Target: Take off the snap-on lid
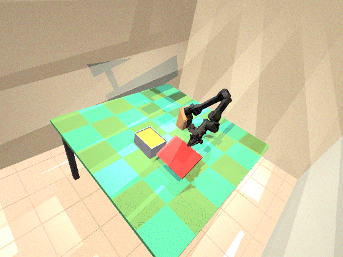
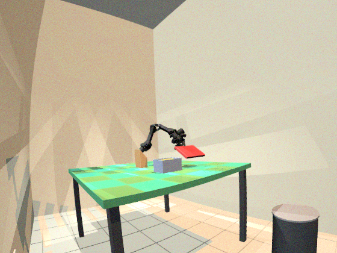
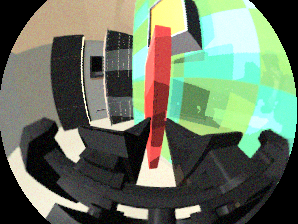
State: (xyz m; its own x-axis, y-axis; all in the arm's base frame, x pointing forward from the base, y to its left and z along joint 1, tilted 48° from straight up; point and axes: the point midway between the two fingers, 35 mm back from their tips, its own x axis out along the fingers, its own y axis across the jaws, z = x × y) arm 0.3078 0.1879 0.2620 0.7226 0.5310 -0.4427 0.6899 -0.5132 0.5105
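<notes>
Right now the red lid is 7 cm ahead of my gripper tip and 4 cm below it. Also, from my gripper tip: storage box (9 cm ahead, 26 cm to the right, 13 cm below).
</notes>
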